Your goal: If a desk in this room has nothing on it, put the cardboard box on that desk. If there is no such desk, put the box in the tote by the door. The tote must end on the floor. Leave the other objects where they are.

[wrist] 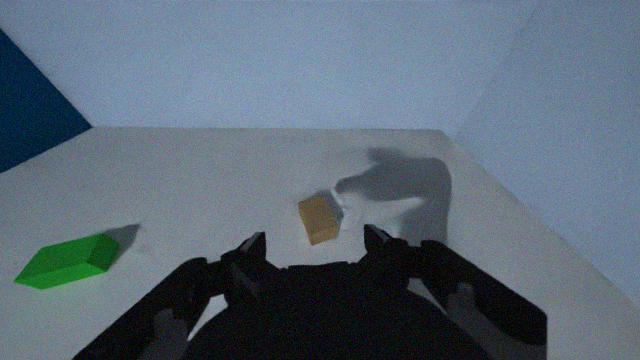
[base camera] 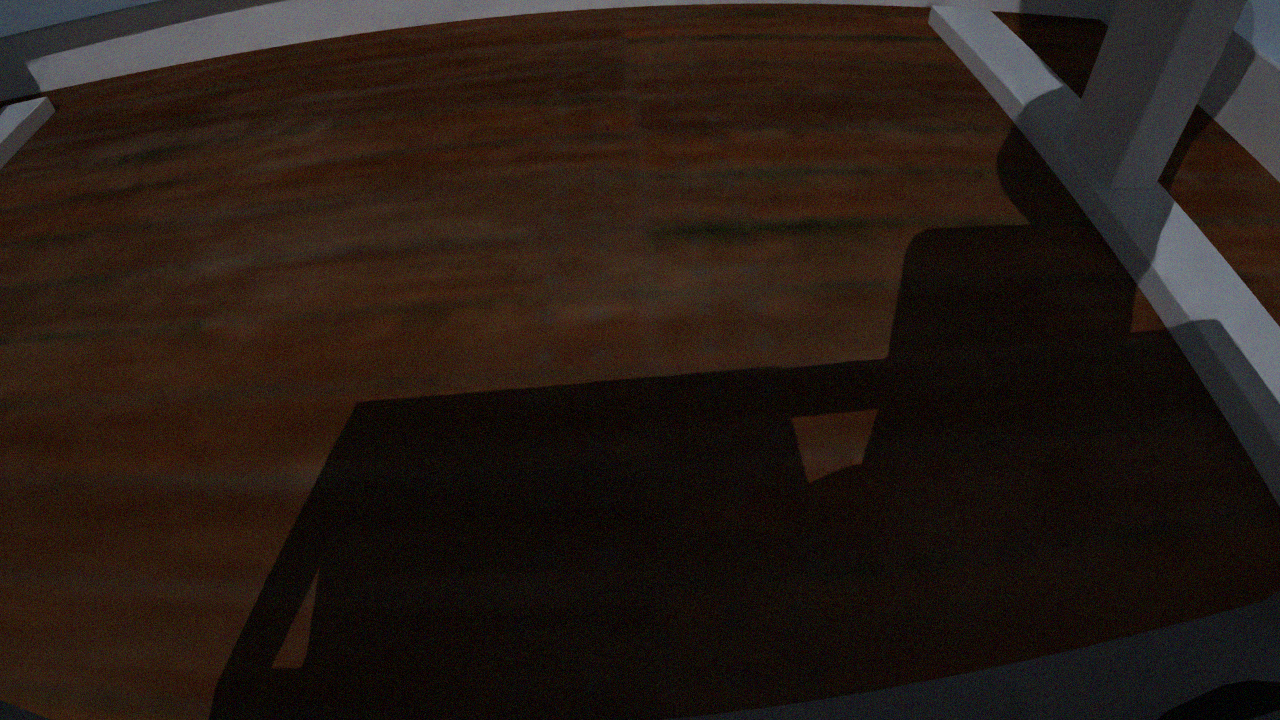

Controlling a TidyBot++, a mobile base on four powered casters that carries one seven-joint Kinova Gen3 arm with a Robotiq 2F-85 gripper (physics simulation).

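Places are measured from the arm's base along level axes (x ahead, y left, z up), in millimetres.
Where they show: gripper, fingertip midpoint: (wrist: 315, 238).
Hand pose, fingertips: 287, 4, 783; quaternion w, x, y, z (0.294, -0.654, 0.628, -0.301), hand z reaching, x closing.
Observation:
Each offset is from my fingertips to the top centre of the thing, as dx, dy, dz. "pt": to the spot under its first point. Level surfaces: height alone.
The cardboard box {+159, -8, -179} (wrist: 318, 221), small and brown, lies on a pale desk {dz -229} (wrist: 200, 165) in the wrist view, a little above the image middle line between the fingertips. My gripper (wrist: 315, 238) is open, its two black fingers wide apart at the bottom of the wrist view. The box shows beyond and between the fingertips, with nothing held. How far the fingertips are from the box is hard to tell. The gripper's shadow falls on the desk right of the box. The tote does not show in either view.
A green block {+86, +452, -184} (wrist: 67, 261) lies on the same desk to the left. Pale blue walls (wrist: 280, 60) stand behind and right of the desk. In the base view, a white desk leg {pt +241, -420, -1071} (base camera: 1141, 98) stands on a foot bar (base camera: 1208, 268) at the right; another bar end {pt +581, +752, -1159} (base camera: 22, 125) shows at the far left.

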